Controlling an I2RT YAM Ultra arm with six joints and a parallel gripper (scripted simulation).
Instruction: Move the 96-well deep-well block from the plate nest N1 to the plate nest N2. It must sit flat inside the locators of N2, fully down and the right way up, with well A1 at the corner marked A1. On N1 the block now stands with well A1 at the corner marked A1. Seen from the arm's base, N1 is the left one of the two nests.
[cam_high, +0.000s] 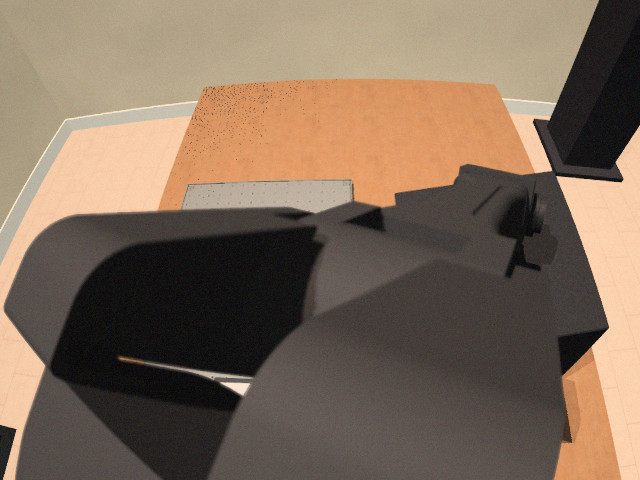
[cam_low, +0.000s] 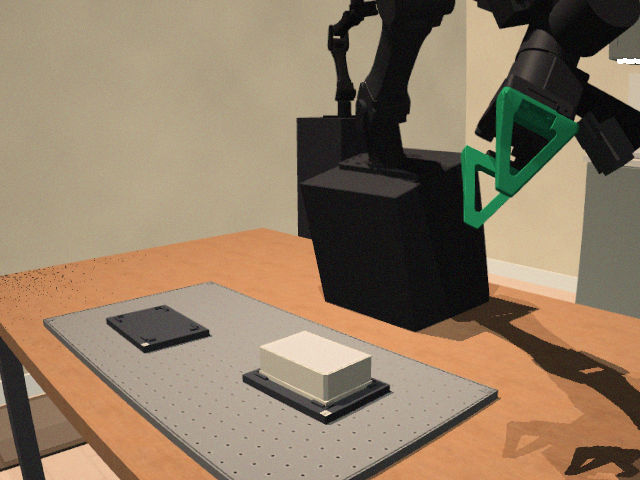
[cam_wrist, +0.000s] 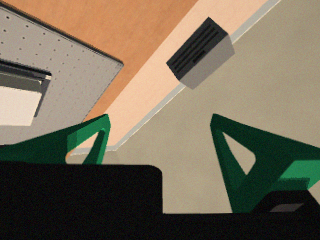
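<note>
Right now my hand is 280 mm to the left of the 96-well deep-well block, 260 mm above it and 40 mm past it. The rest, counted from my hand: nest N1 (280 mm to the right, 280 mm below, 40 mm behind); then nest N2 (610 mm to the right, 280 mm below, 40 mm ahead).
</note>
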